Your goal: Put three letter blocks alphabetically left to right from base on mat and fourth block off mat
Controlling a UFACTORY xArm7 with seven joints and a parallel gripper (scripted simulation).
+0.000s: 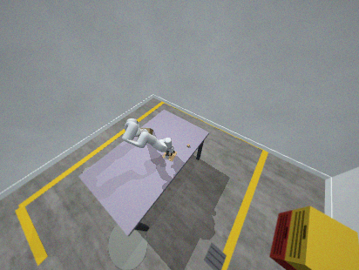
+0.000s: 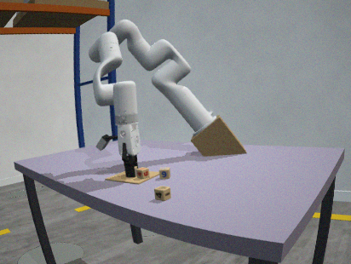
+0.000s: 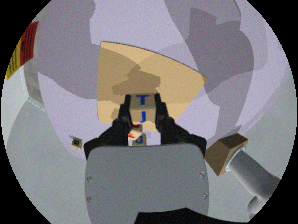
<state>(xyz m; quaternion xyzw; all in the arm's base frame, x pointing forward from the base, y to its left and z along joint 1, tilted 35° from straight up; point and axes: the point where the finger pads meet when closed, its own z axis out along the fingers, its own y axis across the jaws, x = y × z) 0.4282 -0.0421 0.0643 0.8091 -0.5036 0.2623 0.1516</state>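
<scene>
Right now the tan mat is 20 mm below my hand.
</scene>
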